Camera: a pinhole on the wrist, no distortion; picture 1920 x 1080 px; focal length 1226.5 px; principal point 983.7 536.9 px. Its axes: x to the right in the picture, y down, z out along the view. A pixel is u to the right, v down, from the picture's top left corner.
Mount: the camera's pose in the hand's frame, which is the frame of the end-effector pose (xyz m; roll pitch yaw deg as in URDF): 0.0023 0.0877 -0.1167 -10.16 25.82 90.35
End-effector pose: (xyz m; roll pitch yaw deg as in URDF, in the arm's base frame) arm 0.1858 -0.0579 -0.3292 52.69 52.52 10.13
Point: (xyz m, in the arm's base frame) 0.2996 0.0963 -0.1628
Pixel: 1493 618
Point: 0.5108 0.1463 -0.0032
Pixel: 1598 439
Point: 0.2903 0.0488 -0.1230
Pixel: 1232 793
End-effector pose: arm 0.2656 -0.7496 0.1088 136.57 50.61 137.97
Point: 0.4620 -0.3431 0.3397
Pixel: 1764 625
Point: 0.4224 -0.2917 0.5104
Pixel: outside the picture
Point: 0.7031 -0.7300 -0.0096
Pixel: 174 601
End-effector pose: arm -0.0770 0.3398 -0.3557 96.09 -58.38 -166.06
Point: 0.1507 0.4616 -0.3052
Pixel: 1401 824
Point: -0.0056 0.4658 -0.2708
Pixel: 720 206
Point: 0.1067 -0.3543 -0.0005
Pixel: behind the camera
